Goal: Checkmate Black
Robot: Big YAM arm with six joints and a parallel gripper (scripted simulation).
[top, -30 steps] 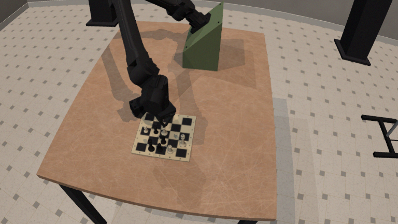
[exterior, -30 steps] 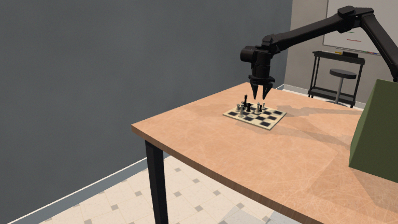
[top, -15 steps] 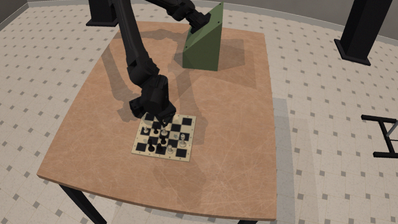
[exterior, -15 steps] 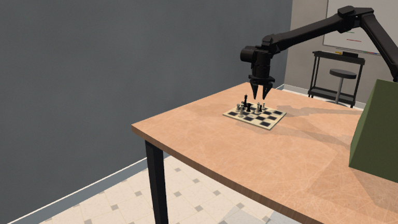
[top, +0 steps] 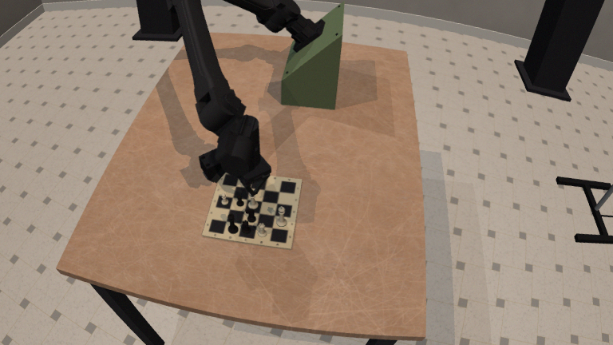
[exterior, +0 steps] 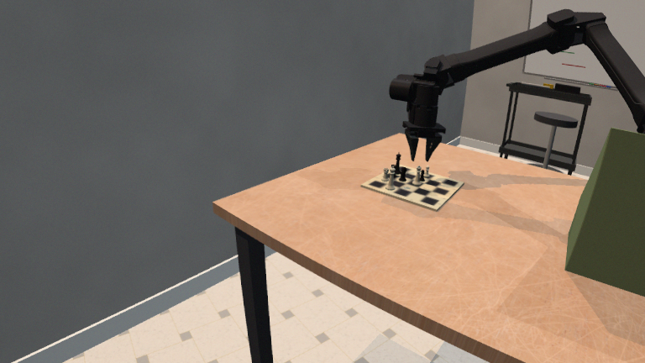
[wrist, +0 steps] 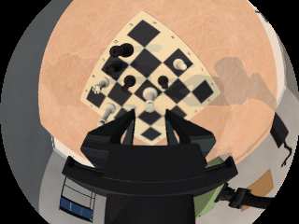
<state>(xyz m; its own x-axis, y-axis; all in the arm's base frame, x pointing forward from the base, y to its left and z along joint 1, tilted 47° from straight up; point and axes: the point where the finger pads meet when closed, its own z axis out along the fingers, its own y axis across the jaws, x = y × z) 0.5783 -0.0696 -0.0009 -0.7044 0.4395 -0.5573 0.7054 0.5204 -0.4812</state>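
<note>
The chessboard is 8 cm below my hand. The rest, counted from my hand: tall white piece (3 cm ahead, 8 cm to the left, 4 cm below); white pawn (7 cm to the right, 6 cm below); black piece (8 cm ahead, 3 cm to the right, 4 cm below).
</note>
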